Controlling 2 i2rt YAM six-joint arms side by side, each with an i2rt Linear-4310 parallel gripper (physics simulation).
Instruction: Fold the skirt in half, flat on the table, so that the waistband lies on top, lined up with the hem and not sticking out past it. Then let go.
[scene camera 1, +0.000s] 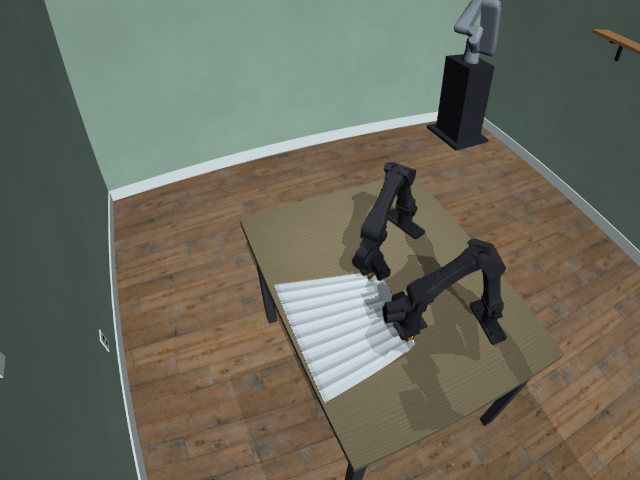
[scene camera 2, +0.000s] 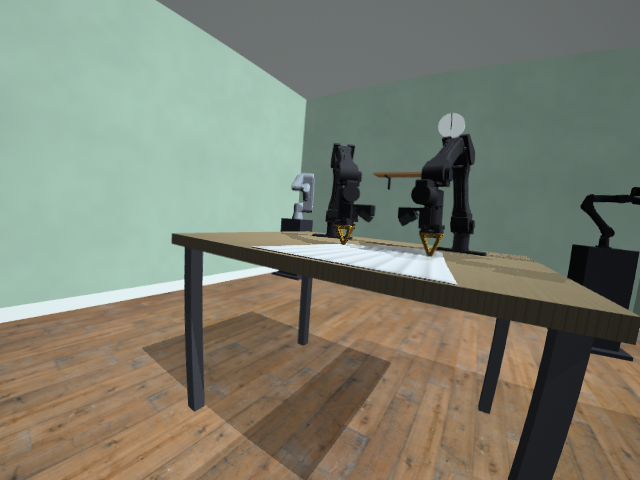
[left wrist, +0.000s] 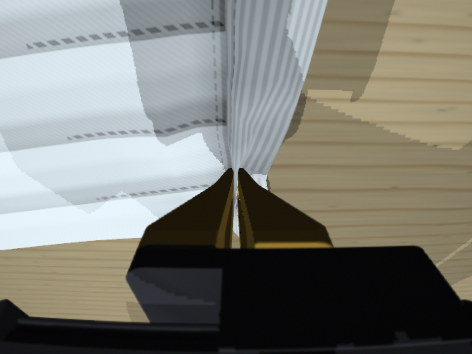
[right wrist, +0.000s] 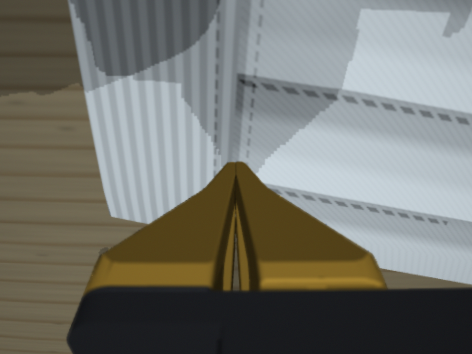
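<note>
The white pleated skirt (scene camera 1: 336, 325) (scene camera 2: 403, 263) (left wrist: 50, 90) (right wrist: 415, 170) lies spread on the table, its wide hem along the front edge. The ribbed waistband (scene camera 1: 383, 290) (left wrist: 265, 75) (right wrist: 145, 140) is at the narrow end, nearer the arm bases. My left gripper (scene camera 1: 410, 339) (scene camera 2: 430, 254) (left wrist: 235, 177) is shut on the skirt by the waistband seam near one end, and the cloth gathers into its fingertips. My right gripper (scene camera 1: 370, 276) (scene camera 2: 343, 242) (right wrist: 235, 176) is shut at the same seam near the other end, where a low ridge of cloth runs into its fingertips.
The wooden table (scene camera 1: 305, 232) (scene camera 2: 227, 238) carries both arms on its far side. The hem lies close to the table's front edge. A grey arm on a black pedestal (scene camera 1: 462, 100) stands on the floor behind, and a wooden shelf (scene camera 2: 398, 174) hangs on the wall.
</note>
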